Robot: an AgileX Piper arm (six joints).
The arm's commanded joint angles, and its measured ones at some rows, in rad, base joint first. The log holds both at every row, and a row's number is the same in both.
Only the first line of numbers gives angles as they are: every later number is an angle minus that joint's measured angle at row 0.
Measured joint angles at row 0:
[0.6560, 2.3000, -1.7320, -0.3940, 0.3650, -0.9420]
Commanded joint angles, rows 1 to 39:
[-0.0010, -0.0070, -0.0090, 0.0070, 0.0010, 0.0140]
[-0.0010, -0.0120, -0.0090, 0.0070, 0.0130, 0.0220]
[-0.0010, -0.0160, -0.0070, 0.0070, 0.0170, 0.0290]
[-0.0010, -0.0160, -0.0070, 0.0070, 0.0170, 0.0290]
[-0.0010, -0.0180, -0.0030, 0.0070, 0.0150, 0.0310]
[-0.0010, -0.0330, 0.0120, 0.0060, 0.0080, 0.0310]
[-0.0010, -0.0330, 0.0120, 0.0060, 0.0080, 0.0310]
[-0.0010, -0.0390, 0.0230, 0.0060, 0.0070, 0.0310]
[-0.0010, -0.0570, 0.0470, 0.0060, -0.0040, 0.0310]
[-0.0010, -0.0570, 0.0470, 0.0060, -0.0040, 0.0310]
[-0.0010, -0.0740, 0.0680, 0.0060, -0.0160, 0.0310]
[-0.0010, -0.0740, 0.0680, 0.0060, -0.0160, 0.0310]
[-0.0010, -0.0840, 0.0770, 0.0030, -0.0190, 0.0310]
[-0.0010, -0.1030, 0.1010, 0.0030, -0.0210, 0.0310]
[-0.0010, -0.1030, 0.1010, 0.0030, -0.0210, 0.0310]
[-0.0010, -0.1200, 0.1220, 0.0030, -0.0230, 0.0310]
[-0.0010, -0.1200, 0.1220, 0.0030, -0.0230, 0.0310]
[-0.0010, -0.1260, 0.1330, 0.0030, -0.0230, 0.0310]
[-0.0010, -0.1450, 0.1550, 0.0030, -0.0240, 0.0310]
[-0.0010, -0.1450, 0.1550, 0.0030, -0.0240, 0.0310]
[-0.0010, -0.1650, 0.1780, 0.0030, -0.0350, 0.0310]
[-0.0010, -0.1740, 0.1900, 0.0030, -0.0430, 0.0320]
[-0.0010, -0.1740, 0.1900, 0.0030, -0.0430, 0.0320]
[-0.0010, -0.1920, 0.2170, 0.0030, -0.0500, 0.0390]
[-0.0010, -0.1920, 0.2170, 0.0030, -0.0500, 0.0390]
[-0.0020, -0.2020, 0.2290, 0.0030, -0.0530, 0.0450]
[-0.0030, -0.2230, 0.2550, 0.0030, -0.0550, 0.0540]
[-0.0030, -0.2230, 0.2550, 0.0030, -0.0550, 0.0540]
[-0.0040, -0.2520, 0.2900, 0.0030, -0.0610, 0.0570]
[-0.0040, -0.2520, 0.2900, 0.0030, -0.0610, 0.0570]
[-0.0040, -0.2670, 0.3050, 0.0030, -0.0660, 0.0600]
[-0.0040, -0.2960, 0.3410, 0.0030, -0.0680, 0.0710]
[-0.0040, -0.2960, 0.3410, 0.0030, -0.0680, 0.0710]
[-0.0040, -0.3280, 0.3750, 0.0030, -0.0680, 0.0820]
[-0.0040, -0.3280, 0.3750, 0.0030, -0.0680, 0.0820]
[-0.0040, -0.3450, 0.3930, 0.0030, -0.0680, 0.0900]
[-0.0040, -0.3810, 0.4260, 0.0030, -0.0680, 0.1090]
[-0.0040, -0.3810, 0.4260, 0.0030, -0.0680, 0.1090]
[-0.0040, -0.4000, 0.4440, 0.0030, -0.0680, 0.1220]
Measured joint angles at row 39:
[0.0000, -0.3640, 0.4210, 0.0000, -0.0600, 0.0970]
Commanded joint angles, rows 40 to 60:
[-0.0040, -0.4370, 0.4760, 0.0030, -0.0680, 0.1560]
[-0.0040, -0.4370, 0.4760, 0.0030, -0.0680, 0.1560]
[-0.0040, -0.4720, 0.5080, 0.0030, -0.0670, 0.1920]
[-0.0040, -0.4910, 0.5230, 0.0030, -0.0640, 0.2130]
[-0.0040, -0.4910, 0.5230, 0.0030, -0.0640, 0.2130]
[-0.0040, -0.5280, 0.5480, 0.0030, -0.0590, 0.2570]
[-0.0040, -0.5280, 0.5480, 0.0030, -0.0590, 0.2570]
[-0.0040, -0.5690, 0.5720, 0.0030, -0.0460, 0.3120]
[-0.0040, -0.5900, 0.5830, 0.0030, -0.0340, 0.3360]
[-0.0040, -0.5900, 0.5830, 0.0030, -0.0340, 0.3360]
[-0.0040, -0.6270, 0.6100, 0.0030, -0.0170, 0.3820]
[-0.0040, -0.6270, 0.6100, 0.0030, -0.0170, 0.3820]
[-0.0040, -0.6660, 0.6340, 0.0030, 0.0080, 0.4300]
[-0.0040, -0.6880, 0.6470, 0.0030, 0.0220, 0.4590]
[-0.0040, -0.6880, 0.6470, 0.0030, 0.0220, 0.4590]
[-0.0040, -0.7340, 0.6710, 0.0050, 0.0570, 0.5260]
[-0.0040, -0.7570, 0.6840, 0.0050, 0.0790, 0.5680]
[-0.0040, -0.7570, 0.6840, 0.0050, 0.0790, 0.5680]
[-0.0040, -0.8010, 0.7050, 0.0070, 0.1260, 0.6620]
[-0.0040, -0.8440, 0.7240, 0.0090, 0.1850, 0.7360]
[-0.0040, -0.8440, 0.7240, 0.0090, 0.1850, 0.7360]
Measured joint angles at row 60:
[0.0000, -0.7850, 0.7000, 0.0010, 0.1080, 0.6110]
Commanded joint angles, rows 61 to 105:
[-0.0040, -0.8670, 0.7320, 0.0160, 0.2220, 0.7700]
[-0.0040, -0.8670, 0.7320, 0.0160, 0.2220, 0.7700]
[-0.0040, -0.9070, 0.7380, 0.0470, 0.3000, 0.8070]
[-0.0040, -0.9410, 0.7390, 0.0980, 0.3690, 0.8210]
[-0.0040, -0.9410, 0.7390, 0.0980, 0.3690, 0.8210]
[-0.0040, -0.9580, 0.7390, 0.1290, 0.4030, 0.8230]
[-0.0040, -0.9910, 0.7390, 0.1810, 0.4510, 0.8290]
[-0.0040, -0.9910, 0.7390, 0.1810, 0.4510, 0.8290]
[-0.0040, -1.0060, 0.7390, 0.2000, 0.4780, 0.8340]
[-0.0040, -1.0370, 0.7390, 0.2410, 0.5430, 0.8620]
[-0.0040, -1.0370, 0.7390, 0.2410, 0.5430, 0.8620]
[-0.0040, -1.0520, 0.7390, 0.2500, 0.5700, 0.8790]
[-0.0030, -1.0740, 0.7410, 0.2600, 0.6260, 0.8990]
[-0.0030, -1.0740, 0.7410, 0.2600, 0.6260, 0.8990]
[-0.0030, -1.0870, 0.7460, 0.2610, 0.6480, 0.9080]
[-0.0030, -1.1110, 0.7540, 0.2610, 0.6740, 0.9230]
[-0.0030, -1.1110, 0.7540, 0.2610, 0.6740, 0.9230]
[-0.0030, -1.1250, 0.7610, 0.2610, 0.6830, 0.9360]
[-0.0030, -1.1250, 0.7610, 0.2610, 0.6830, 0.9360]
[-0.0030, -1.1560, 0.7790, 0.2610, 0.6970, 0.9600]
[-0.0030, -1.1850, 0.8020, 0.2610, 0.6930, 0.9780]
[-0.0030, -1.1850, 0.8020, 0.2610, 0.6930, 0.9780]
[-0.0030, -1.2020, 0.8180, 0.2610, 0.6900, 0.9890]
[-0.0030, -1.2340, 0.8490, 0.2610, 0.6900, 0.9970]
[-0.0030, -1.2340, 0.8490, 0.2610, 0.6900, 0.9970]
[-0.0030, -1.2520, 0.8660, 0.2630, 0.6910, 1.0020]
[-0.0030, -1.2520, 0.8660, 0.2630, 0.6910, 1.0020]
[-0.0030, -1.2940, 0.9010, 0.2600, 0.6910, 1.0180]
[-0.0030, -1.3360, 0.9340, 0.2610, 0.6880, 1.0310]
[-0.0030, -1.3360, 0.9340, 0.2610, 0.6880, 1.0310]
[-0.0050, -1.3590, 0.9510, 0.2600, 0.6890, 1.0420]
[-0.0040, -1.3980, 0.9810, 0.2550, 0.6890, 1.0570]
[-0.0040, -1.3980, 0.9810, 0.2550, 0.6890, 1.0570]
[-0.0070, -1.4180, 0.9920, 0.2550, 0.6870, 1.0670]
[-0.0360, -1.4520, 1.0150, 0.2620, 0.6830, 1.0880]
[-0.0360, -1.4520, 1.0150, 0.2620, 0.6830, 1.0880]
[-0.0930, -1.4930, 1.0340, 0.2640, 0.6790, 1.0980]
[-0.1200, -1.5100, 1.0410, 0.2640, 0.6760, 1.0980]
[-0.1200, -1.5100, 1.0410, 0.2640, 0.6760, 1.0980]
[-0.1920, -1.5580, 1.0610, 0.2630, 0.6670, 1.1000]
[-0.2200, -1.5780, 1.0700, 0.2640, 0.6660, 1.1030]
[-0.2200, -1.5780, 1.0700, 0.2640, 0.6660, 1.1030]
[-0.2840, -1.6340, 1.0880, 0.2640, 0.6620, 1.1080]
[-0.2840, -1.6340, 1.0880, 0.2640, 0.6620, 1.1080]
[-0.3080, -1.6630, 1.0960, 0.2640, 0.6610, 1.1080]
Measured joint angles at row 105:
[-0.2720, -1.6230, 1.0830, 0.2630, 0.6700, 1.0990]
